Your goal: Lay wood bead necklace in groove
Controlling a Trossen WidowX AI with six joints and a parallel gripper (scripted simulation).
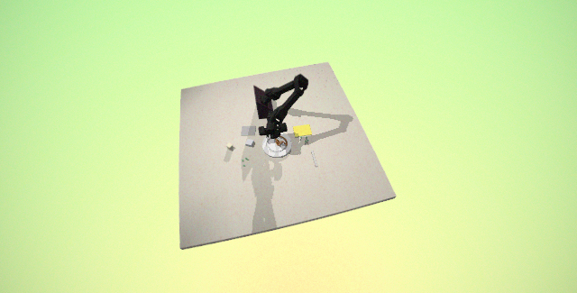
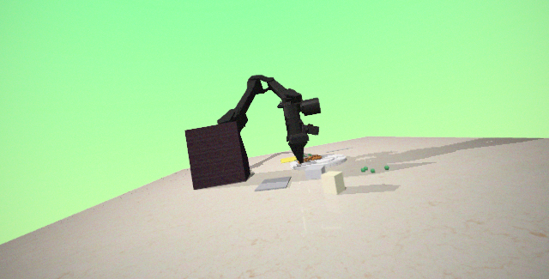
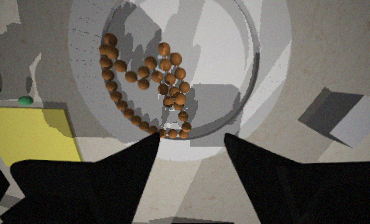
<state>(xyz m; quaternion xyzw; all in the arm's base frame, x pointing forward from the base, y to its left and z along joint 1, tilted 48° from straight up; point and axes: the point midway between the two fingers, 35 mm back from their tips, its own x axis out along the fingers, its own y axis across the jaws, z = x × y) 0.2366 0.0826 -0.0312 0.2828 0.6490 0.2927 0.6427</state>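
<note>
Right now my gripper tip is 6 cm short of the round white bead board, 1 cm to the right of it and 1 cm above it. From my gripper tip the other things lie so: cream cube (3 cm ahead, 30 cm to the right); then yellow card (2 cm behind, 21 cm to the left, 2 cm below); then grey flat plate (9 cm behind, 17 cm to the right, 2 cm below).
</note>
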